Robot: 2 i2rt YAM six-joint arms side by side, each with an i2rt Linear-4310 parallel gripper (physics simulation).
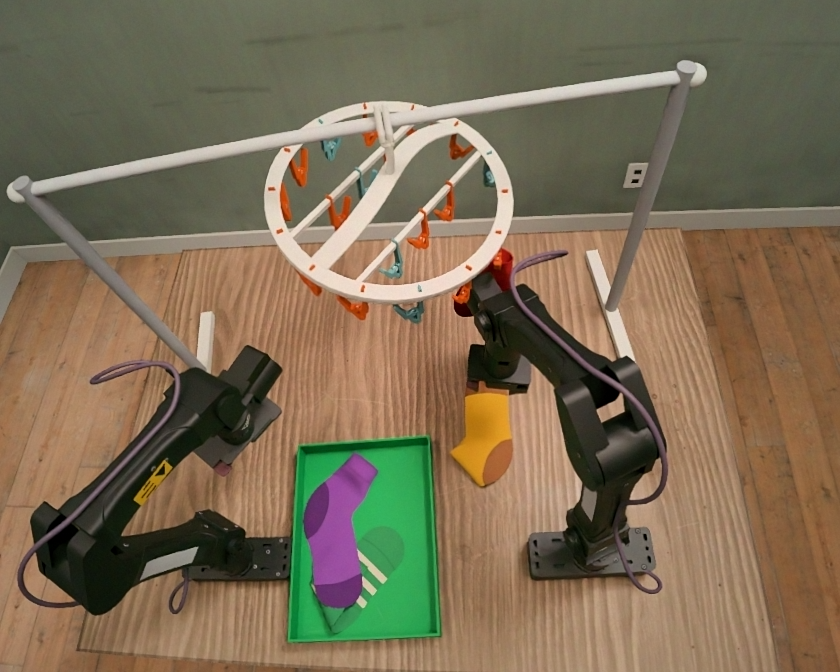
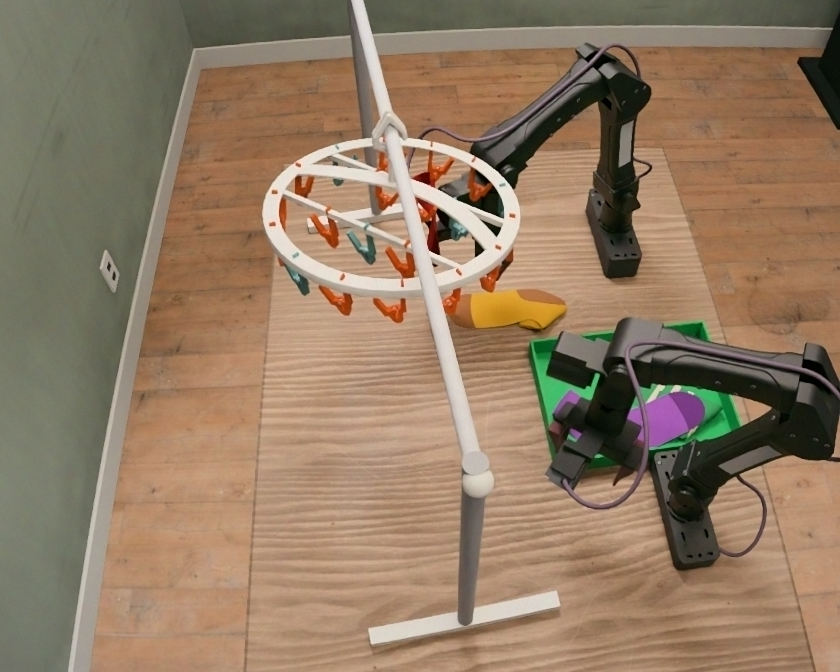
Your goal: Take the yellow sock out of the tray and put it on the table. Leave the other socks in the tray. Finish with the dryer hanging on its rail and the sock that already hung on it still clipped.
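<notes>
The yellow sock (image 1: 488, 420) (image 2: 497, 310) lies on the table beside the green tray (image 1: 434, 532) (image 2: 539, 392). Its cuff is beneath my right gripper (image 1: 486, 386), which is partly open; the fingertips are largely hidden. A purple sock (image 1: 334, 532) (image 2: 672, 420) lies in the tray across a green sock with cream stripes (image 1: 386, 550) (image 2: 711, 413). The white round dryer (image 1: 273, 210) (image 2: 371, 285) hangs by its hook on the rail (image 1: 210, 152) (image 2: 448, 364). A red sock (image 1: 501, 269) (image 2: 426, 203) hangs clipped to it. My left gripper (image 1: 231, 454) (image 2: 591, 455) is open and empty near the tray's back left.
Orange and teal clips hang around the dryer. The right arm's wrist is close to the dryer's rim and partly hides the red sock. Grey posts (image 1: 105, 266) (image 2: 470, 546) hold up the rail on white feet (image 1: 205, 336) (image 2: 514, 611).
</notes>
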